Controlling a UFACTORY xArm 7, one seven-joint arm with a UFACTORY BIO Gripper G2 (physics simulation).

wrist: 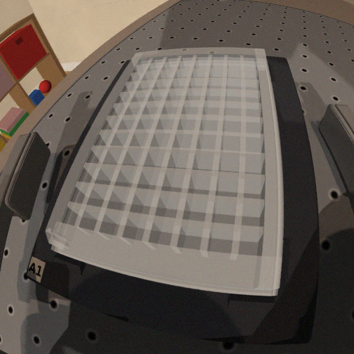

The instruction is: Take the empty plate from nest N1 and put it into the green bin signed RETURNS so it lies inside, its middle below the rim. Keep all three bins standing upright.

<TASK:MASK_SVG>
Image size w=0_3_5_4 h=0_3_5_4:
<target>my gripper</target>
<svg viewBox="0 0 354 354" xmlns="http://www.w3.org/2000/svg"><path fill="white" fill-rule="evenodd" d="M37 131L18 136L0 175L0 269L12 216L18 216L22 220L30 218L41 178L50 156L50 150ZM329 104L320 123L320 131L339 166L348 191L354 195L354 113L348 105Z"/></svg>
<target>gridded plate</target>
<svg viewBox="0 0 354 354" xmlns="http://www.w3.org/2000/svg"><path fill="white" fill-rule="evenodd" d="M135 53L119 79L117 79L102 107L100 107L60 189L45 229L48 243L52 244L51 250L100 268L164 284L230 294L277 296L277 289L280 288L284 223L282 156L275 98L264 48L192 47Z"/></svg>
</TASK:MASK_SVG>
